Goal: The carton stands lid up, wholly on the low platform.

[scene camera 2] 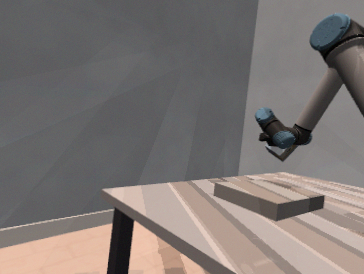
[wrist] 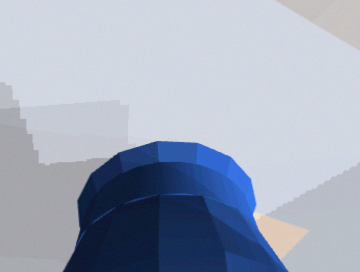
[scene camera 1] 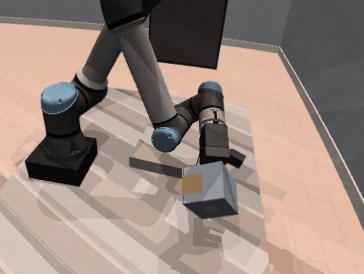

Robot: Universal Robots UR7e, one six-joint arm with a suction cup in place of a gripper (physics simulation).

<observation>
My suction cup [wrist: 164, 199] holds a carton [scene camera 1: 209, 190], which touches nothing else. The table carries a low platform [scene camera 2: 275, 201].
The carton is seen too in the wrist view [wrist: 267, 90]. The low platform shows as well in scene camera 1 [scene camera 1: 145, 156]. The wrist view does not show the low platform: it is out of frame.
</observation>
